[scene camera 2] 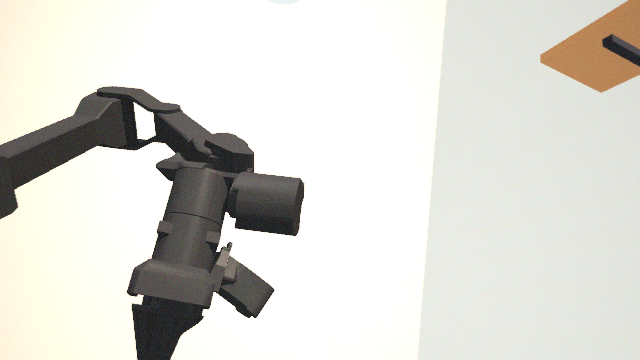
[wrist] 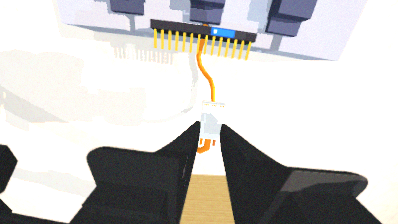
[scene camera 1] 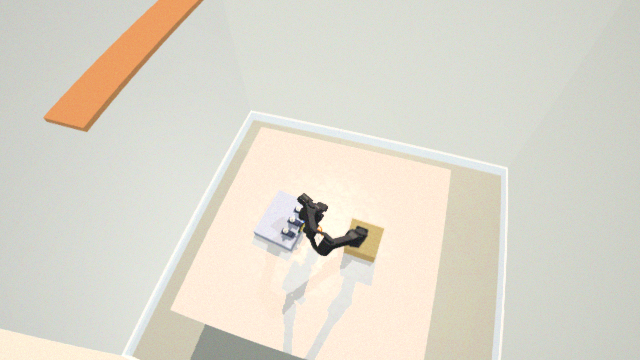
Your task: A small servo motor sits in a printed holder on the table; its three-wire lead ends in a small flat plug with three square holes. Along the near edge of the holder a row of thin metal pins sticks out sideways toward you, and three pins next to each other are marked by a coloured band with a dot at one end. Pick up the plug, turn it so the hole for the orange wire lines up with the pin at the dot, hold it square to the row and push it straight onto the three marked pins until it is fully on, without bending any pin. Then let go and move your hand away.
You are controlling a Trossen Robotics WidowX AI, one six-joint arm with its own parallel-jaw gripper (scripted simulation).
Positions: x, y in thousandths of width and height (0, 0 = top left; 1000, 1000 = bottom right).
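Note:
My gripper (wrist: 529, 569), visible. Black pin strip (wrist: 418, 114), likewise.

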